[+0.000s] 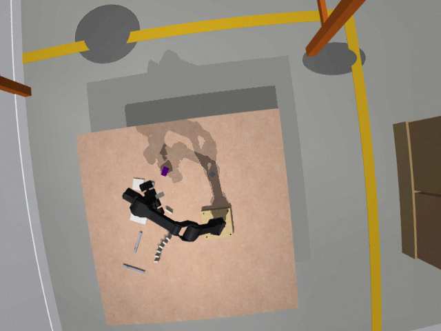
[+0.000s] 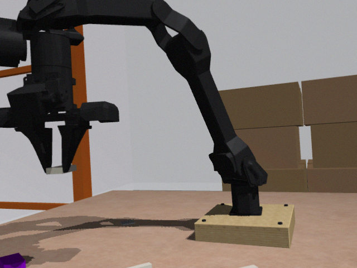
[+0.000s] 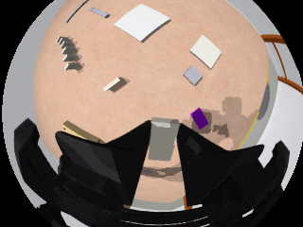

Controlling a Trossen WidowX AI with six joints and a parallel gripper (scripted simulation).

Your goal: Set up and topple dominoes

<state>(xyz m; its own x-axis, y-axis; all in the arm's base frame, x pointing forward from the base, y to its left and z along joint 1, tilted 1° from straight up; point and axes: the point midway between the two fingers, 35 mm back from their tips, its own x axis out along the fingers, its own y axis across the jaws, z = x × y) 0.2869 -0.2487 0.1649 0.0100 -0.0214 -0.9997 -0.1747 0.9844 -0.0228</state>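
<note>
Now: the purple block 30 mm behind my gripper tip, 120 mm to the right of it and 160 mm below it. The rest, counted from my gripper tip: small grey tile (310 mm behind, 40 mm to the right, 160 mm below).
</note>
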